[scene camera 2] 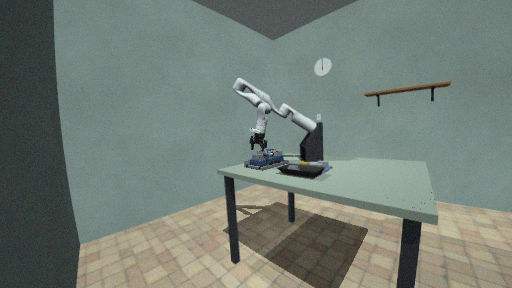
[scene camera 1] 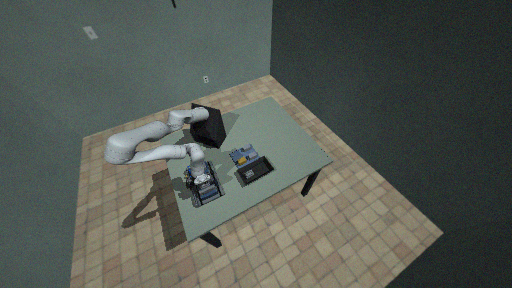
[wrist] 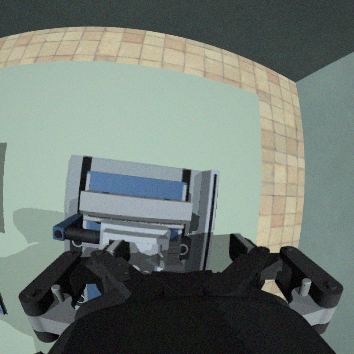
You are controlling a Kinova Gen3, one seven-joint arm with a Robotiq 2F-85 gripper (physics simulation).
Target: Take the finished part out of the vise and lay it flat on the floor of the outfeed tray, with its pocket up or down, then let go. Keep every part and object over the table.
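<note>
The vise stands near a table corner. The finished part, a light grey block, sits in it beside the long grey jaw in the wrist view; my left finger and glare partly cover its pocket. My gripper is open and empty, pointing down close above the vise. In the wrist view the left fingertip overlaps the part and the right fingertip is beyond the vise's right side. The black outfeed tray lies apart from the vise, with a small grey piece inside.
A blue board beside the tray bears grey blocks and a yellow block. A blue-ended handle sticks out from the vise's left side in the wrist view. The black robot pedestal stands at the back.
</note>
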